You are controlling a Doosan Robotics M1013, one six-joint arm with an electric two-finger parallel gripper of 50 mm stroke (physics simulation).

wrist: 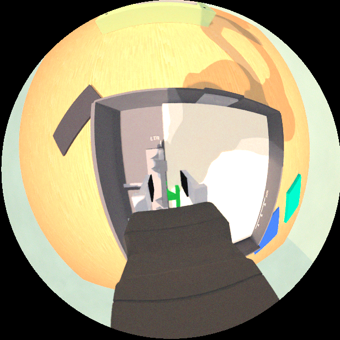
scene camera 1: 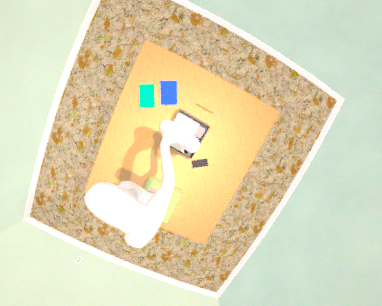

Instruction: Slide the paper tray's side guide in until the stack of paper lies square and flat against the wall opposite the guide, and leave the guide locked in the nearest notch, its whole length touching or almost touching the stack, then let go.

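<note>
The dark paper tray [scene camera 1: 194, 118] [wrist: 107, 145] lies on the table under the arm. The white paper stack [scene camera 1: 186, 121] [wrist: 220, 125] lies flat in it, its far edge along the right wall in the wrist view, with no clear gap there. The grey side guide [wrist: 159, 167] stands along the stack's left edge, touching or almost touching where it shows; its near part is hidden by the gripper. A green piece [wrist: 173, 192] is beside the guide. My gripper [wrist: 166, 180] is open, its fingers on either side of the guide and green piece; the arm hides it in the scene view.
A dark flat block [scene camera 1: 200, 163] [wrist: 75, 122] lies beside the tray. Teal [scene camera 1: 146, 96] [wrist: 293, 198] and blue [scene camera 1: 169, 93] [wrist: 269, 232] flat pieces lie beyond its other side. A thin brown strip [scene camera 1: 204, 108] and a yellow-green object [scene camera 1: 173, 204] [wrist: 155, 17] are also on the table.
</note>
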